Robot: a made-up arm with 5 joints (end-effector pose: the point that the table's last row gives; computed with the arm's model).
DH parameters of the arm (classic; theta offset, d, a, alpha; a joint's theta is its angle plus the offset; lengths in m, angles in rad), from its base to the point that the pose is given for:
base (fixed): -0.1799 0 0.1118 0
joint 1: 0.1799 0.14 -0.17 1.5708
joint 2: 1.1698 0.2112 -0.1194 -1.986
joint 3: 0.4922 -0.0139 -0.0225 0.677
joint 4: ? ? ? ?
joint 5: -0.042 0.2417 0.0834 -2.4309
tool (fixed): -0.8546 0.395 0 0
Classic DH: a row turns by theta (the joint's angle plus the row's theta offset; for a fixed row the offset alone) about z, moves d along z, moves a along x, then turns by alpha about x.
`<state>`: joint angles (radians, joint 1 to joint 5).
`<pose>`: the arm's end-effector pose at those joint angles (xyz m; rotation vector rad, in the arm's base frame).
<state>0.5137 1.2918 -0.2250 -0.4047 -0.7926</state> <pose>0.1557 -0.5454 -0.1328 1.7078 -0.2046 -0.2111</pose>
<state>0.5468 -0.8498 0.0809 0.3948 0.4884</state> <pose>-0.0740 -0.5061 0.5228 -0.1334 -0.2828 -1.2305</pose>
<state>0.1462 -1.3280 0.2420 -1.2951 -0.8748</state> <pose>-0.0771 -0.4794 0.4407 -0.4675 1.2680 -2.2613</pose>
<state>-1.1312 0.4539 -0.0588 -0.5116 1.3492</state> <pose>-0.1332 0.4521 0.0860 -0.4142 0.6770 1.3777</pose>
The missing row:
joint 4: -1.5626 0.1796 -0.0531 2.1139
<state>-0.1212 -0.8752 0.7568 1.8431 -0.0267</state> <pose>0.0284 -0.1625 0.4608 -0.2132 0.1228 0.4771</pose>
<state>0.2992 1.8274 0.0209 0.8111 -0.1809</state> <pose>-0.0218 -0.4714 -0.1882 1.4466 -2.0246 -0.4035</pose>
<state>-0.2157 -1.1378 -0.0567 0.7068 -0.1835</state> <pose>-0.1471 -0.3816 0.4836 -0.2721 0.4853 -1.3089</pose>
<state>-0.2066 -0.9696 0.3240 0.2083 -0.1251</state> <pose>-0.1377 -0.3427 0.4936 -0.4438 0.4384 -1.5006</pose>
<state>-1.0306 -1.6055 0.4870 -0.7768 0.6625</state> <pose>0.0229 -0.0878 0.5103 1.6795 -0.7412 2.1869</pose>
